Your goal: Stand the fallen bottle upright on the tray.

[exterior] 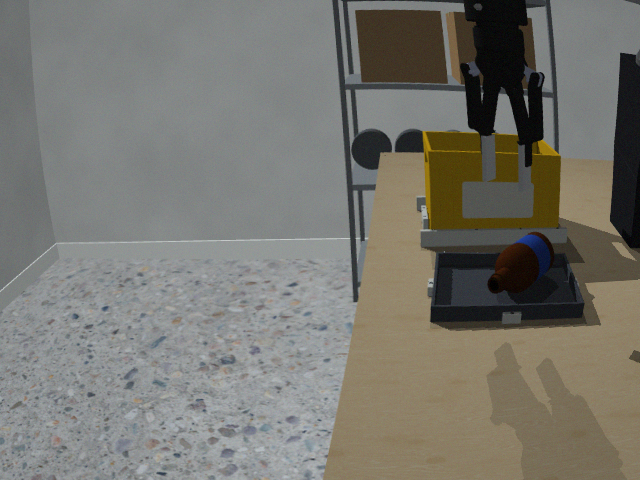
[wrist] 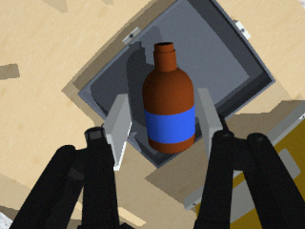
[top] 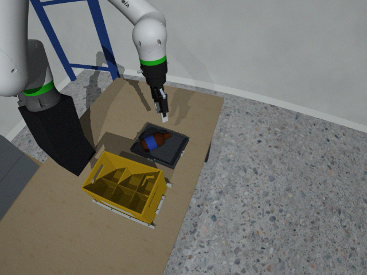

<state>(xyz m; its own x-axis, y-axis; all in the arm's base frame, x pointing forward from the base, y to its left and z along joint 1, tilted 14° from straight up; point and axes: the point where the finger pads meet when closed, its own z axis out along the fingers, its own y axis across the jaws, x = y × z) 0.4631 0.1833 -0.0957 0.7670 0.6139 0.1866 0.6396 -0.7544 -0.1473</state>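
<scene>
The brown bottle is 4 cm behind my hand, 3 cm to the right of it and 18 cm below it. Also, from my hand: dark grey tray: 2 cm behind, 4 cm to the right, 21 cm below; yellow crate: 8 cm behind, 33 cm to the right, 13 cm below.
</scene>
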